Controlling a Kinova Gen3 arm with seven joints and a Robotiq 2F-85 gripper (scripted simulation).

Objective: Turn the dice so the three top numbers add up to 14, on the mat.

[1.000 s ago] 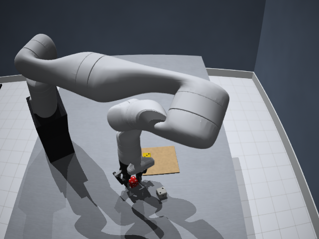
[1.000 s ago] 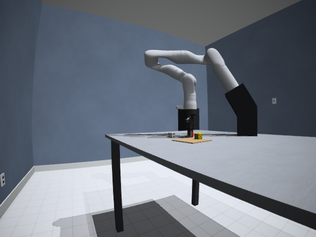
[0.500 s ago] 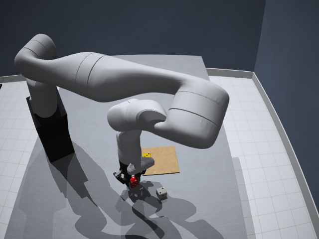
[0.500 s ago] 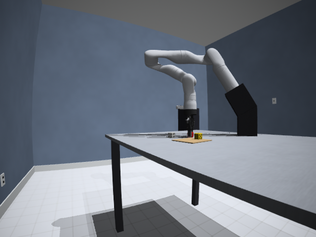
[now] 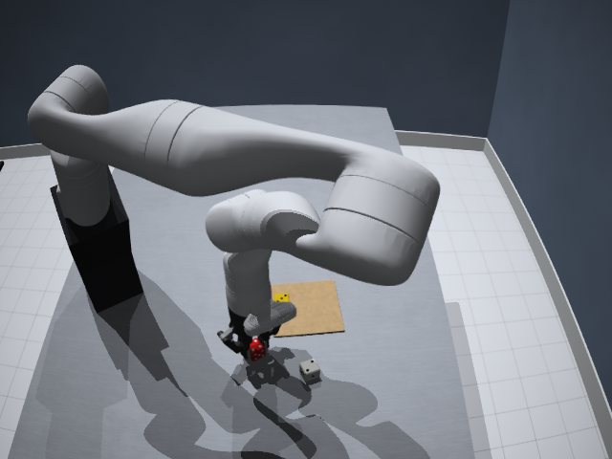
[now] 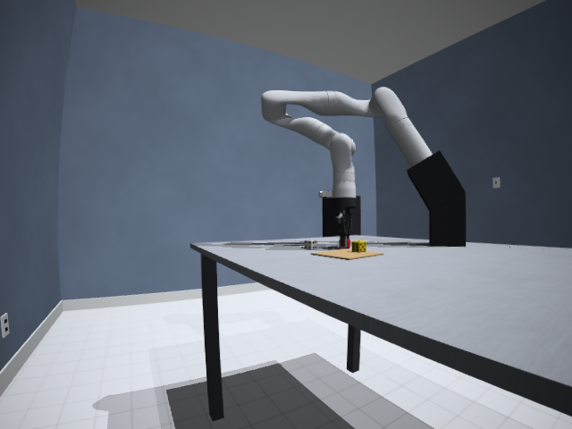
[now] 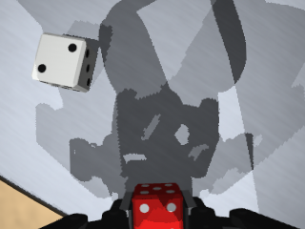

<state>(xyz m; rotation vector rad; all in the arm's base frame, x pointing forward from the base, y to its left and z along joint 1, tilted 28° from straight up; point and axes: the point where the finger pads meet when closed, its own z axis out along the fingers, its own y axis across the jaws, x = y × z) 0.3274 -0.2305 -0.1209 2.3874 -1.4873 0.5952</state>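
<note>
My gripper is now 100 mm to the right of the yellow die and 70 mm short of it. Round my hand: tan mat (120 mm ahead, 100 mm to the left, 20 mm below); red die (10 mm below); white die (90 mm ahead, 70 mm to the right, 10 mm below).
</note>
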